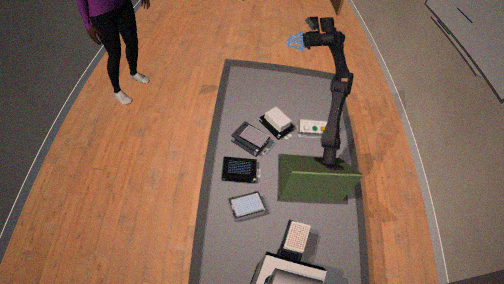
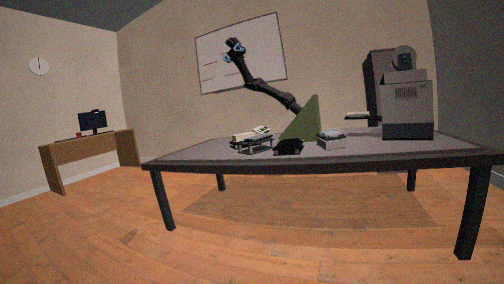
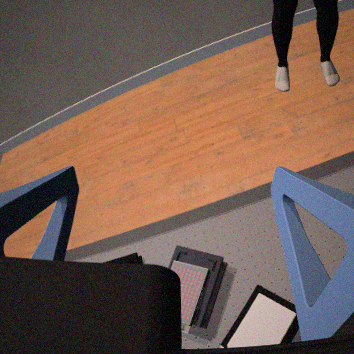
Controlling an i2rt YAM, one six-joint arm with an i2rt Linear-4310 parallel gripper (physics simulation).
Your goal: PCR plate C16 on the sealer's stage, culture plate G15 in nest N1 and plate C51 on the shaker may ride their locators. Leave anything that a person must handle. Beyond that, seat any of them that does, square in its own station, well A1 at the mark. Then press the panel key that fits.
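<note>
My gripper (image 1: 289, 42) (image 2: 232, 53) (image 3: 174, 177) is open and empty, high above the table's far end. A pale plate with pinkish wells (image 1: 254, 134) (image 3: 191, 290) sits on a grey raised station. A black plate (image 1: 240, 167) sits on a black station. A light-blue plate (image 1: 247, 204) (image 2: 331, 133) lies on a low pale station. A tall white block-like piece (image 1: 278, 118) (image 3: 262, 322) sits on a black base. A white plate with reddish wells (image 1: 298, 236) (image 2: 357, 114) rests on the machine's extended stage. Labels, A1 marks and exact seating are too small to tell.
The key panel (image 1: 314, 127) (image 2: 261, 129) shows white, green and yellow keys beside the arm. A green wedge-shaped stand (image 1: 320, 186) (image 2: 306, 122) is at the arm's base. A large machine (image 2: 407, 105) stands at the table's other end. A person (image 1: 117, 45) stands beyond the table.
</note>
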